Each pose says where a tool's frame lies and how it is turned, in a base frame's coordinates. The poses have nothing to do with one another.
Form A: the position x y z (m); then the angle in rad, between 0 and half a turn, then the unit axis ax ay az.
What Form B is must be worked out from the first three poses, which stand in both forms.
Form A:
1: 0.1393, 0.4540, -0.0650, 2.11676, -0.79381, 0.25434, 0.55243
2: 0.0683, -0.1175, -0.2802, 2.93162, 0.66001, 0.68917, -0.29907
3: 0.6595, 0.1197, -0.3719, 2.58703, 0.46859, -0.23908, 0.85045
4: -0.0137, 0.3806, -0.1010, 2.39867, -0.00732, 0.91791, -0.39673
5: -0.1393, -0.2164, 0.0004, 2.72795, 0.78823, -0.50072, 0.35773
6: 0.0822, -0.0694, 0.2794, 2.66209, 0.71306, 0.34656, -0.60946
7: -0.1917, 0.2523, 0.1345, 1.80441, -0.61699, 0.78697, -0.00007
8: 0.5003, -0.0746, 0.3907, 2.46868, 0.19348, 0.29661, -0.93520
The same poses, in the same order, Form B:
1: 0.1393, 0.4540, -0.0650, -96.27, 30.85, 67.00
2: 0.0683, -0.1175, -0.2802, 110.86, 115.76, -50.23
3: 0.6595, 0.1197, -0.3719, 69.46, -35.44, 126.06
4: -0.0137, 0.3806, -0.1010, -1.01, 126.15, -54.52
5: -0.1393, -0.2164, 0.0004, 123.20, -78.26, 55.91
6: 0.0822, -0.0694, 0.2794, 108.76, 52.86, -92.96
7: -0.1917, 0.2523, 0.1345, -63.79, 81.36, -0.01
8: 0.5003, -0.0746, 0.3907, 27.37, 41.95, -132.28
